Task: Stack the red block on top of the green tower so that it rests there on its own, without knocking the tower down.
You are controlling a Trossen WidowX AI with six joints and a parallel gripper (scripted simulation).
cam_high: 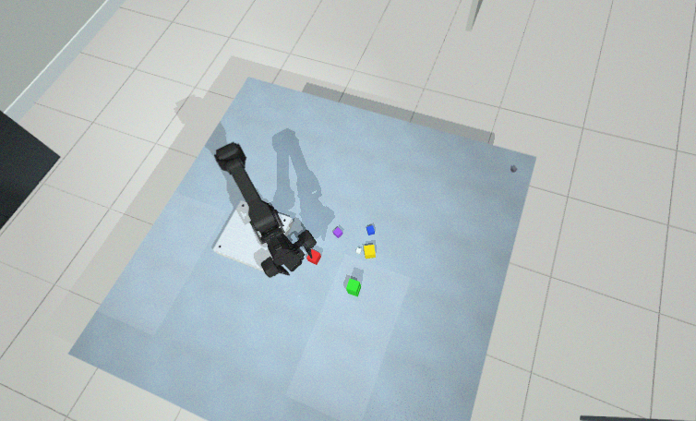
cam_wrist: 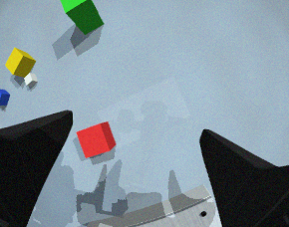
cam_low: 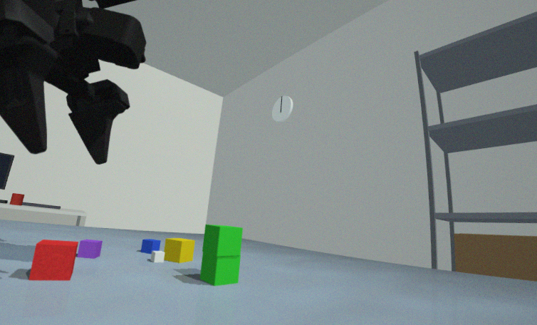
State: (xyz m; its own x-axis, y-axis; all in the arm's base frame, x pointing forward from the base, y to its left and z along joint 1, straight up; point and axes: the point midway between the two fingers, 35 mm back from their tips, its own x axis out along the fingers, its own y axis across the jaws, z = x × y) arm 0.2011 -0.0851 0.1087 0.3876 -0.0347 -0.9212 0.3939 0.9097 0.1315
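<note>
Now: gripper tip 10 cm above the red block, 7 cm to the right of it and 1 cm past it. From my gripper tip the other things lie so: small white block 18 cm to the left, 12 cm ahead, 11 cm below; yellow block 19 cm to the left, 15 cm ahead, 10 cm below; purple block 20 cm to the left, 11 cm below, 1 cm ahead.
</note>
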